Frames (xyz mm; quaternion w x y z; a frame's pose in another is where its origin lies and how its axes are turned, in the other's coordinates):
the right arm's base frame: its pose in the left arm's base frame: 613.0 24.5 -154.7 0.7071 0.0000 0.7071 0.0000
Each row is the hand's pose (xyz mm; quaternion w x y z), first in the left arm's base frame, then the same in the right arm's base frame.
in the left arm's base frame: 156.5 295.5 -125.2 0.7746 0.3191 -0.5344 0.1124
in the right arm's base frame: -29.5 271.0 -456.5 0.1698 0.1462 -0.9256 0.3051
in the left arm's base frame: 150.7 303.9 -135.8 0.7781 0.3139 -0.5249 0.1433
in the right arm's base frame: -18.9 279.4 -462.3 0.1790 0.1206 -0.9213 0.3233
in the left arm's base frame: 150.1 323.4 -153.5 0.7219 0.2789 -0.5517 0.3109
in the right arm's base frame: -1.2 298.9 -462.9 0.1204 -0.0226 -0.9006 0.4171
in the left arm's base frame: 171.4 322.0 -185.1 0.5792 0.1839 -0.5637 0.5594
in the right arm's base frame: 30.4 297.5 -441.6 0.0110 -0.2655 -0.8082 0.5256
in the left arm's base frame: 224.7 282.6 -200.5 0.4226 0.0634 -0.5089 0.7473
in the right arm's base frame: 45.8 258.1 -388.3 0.0610 0.4836 0.6587 -0.5732
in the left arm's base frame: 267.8 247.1 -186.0 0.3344 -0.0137 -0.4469 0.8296
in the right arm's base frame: 31.3 222.6 -345.2 0.0796 0.5963 0.5525 -0.5769
